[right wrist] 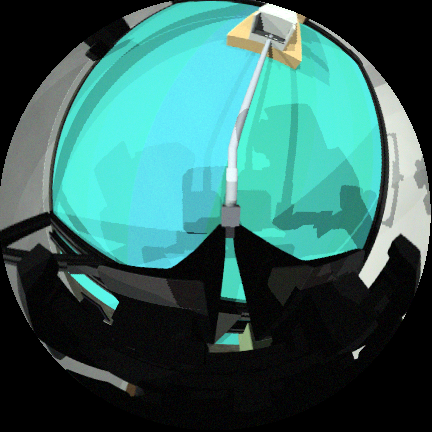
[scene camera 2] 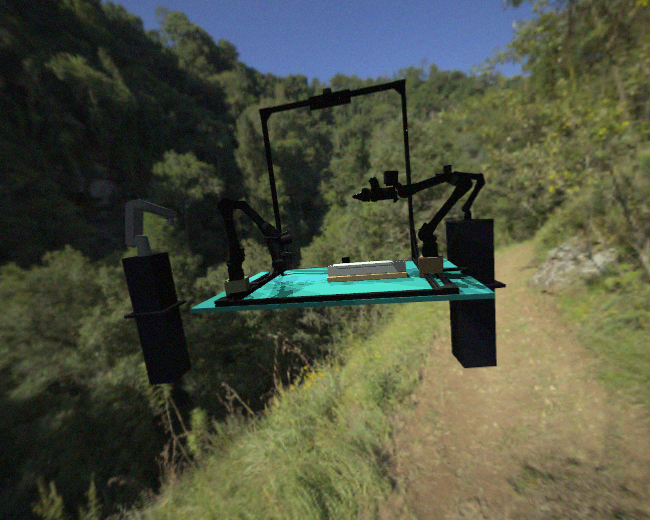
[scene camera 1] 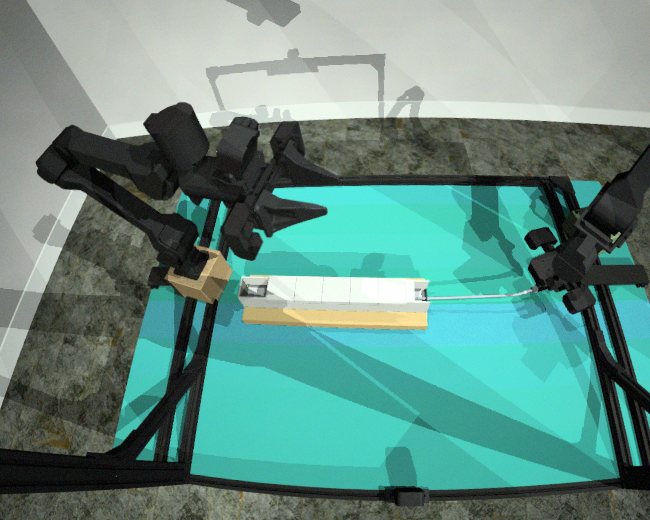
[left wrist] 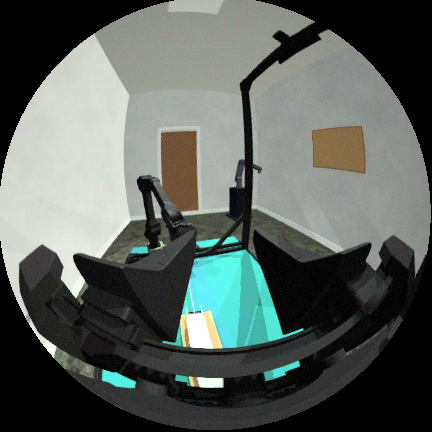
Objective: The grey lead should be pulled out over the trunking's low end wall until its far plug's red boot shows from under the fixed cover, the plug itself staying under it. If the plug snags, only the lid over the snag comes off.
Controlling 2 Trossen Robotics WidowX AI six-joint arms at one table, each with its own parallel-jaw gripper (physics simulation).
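Frame: origin at the left arm's base, x ahead, y left, z up, level; metres.
Seen in the pictures: left gripper, between the fingertips: (scene camera 2: 354, 196) (scene camera 1: 333, 195) (left wrist: 224, 235); right gripper, between the fingertips: (right wrist: 228, 229) (scene camera 2: 283, 276) (scene camera 1: 538, 288); left arm's base, origin of its link: (scene camera 2: 430, 255) (scene camera 1: 191, 264); right arm's base, origin of its link: (scene camera 2: 236, 278) (left wrist: 154, 244).
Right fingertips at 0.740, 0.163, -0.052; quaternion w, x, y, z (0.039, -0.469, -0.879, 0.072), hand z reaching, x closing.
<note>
Offsets run from my right fingertips to a thing's top centre, as dx, dy, dz. "pt": to the spot under its first point. Level surfaces: height alone.
The white trunking (scene camera 1: 325, 305) (scene camera 2: 368, 267) lies on a tan base (scene camera 1: 336, 319) (right wrist: 241, 40), with a row of white lids @(pt -0.419, -0.129, +0.034) (scene camera 1: 336, 290) seated on top and an opening at each end. The grey lead @(pt -0.133, -0.055, +0.002) (scene camera 1: 477, 297) (right wrist: 241, 120) runs out of its right end in scene camera 1, nearly straight, with a slight bend close to the right gripper. My right gripper (scene camera 1: 535, 289) (right wrist: 228, 229) is shut on the lead's near plug @(-0.007, -0.004, +0.009) (right wrist: 230, 216). My left gripper (scene camera 1: 331, 193) (left wrist: 224, 235) is open and empty, high behind the trunking. No red boot shows; the far plug is hidden.
A black frame (scene camera 1: 433, 180) borders the turquoise table @(dz -0.042) (scene camera 1: 325, 433). The left arm's tan mounting block (scene camera 1: 208, 281) stands near the trunking's left end in scene camera 1. A small black camera (scene camera 1: 410, 496) sits at the front rail.
</note>
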